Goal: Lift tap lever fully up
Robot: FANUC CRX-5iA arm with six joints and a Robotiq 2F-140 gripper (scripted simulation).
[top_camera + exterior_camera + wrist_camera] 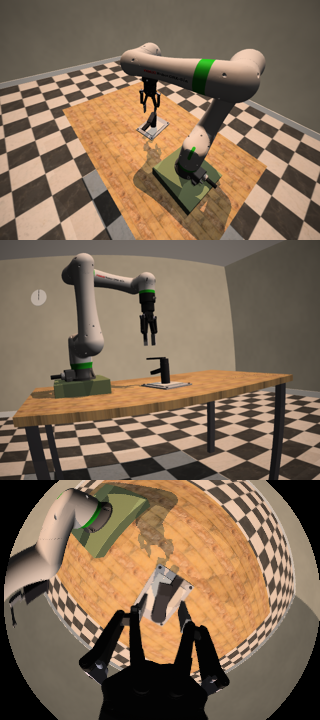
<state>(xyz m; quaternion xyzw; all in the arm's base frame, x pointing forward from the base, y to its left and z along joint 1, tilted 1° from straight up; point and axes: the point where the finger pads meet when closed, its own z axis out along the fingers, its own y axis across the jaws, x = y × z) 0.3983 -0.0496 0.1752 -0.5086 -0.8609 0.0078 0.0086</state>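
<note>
Now: the lever 2 cm ahead of my hand, 3 cm to the right of it and 10 cm below it.
</note>
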